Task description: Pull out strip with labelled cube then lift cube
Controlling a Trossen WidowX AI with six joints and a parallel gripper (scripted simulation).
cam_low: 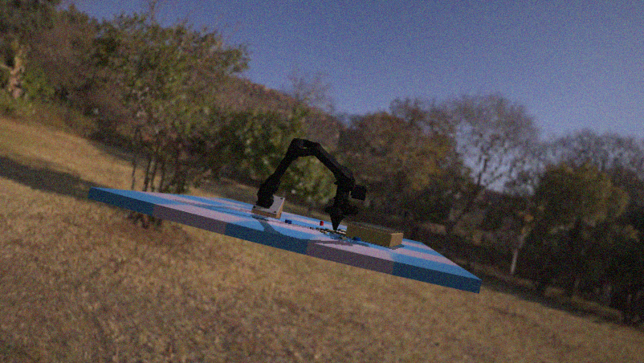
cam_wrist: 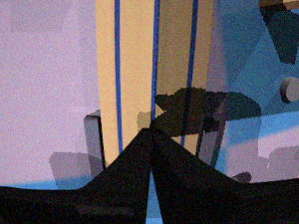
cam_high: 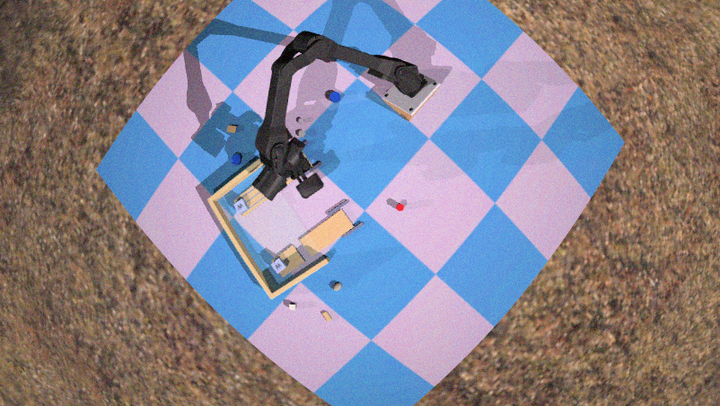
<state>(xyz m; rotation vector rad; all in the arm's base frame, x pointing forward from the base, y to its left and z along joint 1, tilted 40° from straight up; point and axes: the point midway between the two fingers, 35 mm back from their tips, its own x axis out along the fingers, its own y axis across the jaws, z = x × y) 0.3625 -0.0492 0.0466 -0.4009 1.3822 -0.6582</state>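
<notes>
The strip lies 90 mm ahead of my gripper tip, 20 mm to the right of it and 10 mm below it.
</notes>
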